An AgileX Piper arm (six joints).
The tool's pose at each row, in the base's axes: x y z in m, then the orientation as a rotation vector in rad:
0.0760 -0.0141 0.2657 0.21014 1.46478 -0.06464
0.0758 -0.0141 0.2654 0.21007 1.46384 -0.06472
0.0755 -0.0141 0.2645 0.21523 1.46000 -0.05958
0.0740 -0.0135 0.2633 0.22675 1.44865 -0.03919
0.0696 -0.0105 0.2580 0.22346 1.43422 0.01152
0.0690 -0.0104 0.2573 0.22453 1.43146 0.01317
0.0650 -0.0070 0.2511 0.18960 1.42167 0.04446
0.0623 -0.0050 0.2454 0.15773 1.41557 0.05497
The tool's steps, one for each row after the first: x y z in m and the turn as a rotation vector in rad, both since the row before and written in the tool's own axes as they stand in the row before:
0.0003 -0.0001 -0.0002 -0.00002 -0.00094 0.00000
0.0009 -0.0001 -0.0004 0.00030 -0.00305 0.00698
0.0011 0.0002 -0.0017 -0.00481 -0.00882 0.02191
0.0050 0.0015 -0.0054 -0.03342 -0.00989 0.03396
0.0006 -0.0001 -0.0007 -0.00039 -0.00253 0.00202
0.0060 0.0018 -0.0052 -0.04349 -0.00794 0.00140
0.0055 0.0008 -0.0036 -0.02882 -0.00571 -0.01139

